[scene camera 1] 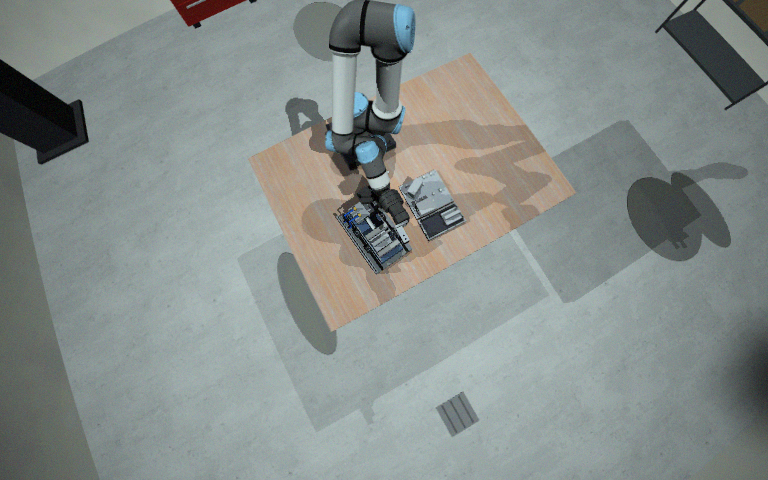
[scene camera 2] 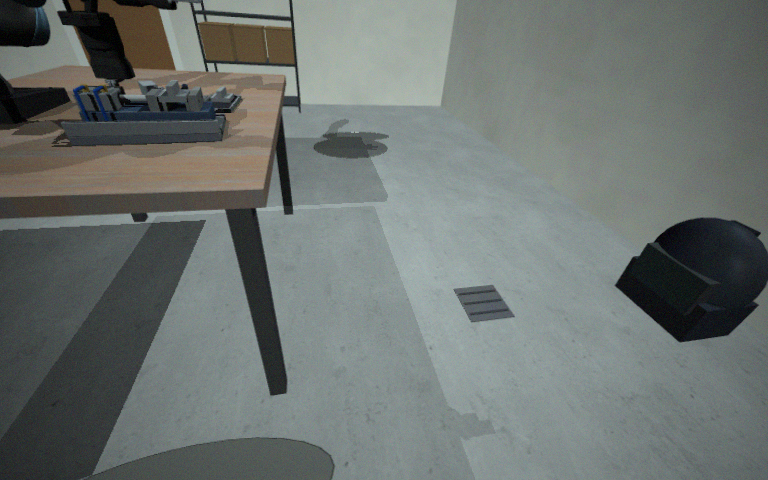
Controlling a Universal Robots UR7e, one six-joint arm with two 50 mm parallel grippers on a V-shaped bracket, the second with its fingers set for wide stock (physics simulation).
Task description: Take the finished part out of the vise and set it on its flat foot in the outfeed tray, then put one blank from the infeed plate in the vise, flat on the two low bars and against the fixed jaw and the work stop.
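Places are measured from the arm's base along level axes (x right, y back, z down), in centimetres.
Where they show: end effector, tool point: [scene camera 1: 376,206].
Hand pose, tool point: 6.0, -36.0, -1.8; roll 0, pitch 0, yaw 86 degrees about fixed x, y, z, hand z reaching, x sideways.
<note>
After its pixels a point has its place, as x, y, z.
The vise [scene camera 1: 386,244] [scene camera 2: 164,114] @[15.7, -49.7, -1.2] stands on a dark blue base at the table's left, with grey jaws and blocks. My gripper [scene camera 2: 113,83] points down close above the vise's rear end; its fingers are too small and dark to tell whether they are open or shut. In the overhead view the arm's tool hides them. The other gripper of the bracket slants outward, with a light piece [scene camera 1: 402,233] with dark dots at its end, beside the vise. Whether it is a held part or fingers is unclear. The finished part cannot be told apart in the vise.
Right of the vise, a light grey plate [scene camera 1: 432,196] @[-19.4, -40.7, 3.4] carries small round posts and a tilted grey block [scene camera 1: 415,187] @[-12.9, -35.6, -2.4]. A dark tray [scene camera 1: 434,227] @[-13.7, -54.0, 3.6] adjoins it, with light bars [scene camera 1: 451,215] @[-22.0, -52.9, 0.3] at its right. A long grey rail [scene camera 2: 144,133] @[21.0, -46.6, 1.8] runs along the vise's near side.
</note>
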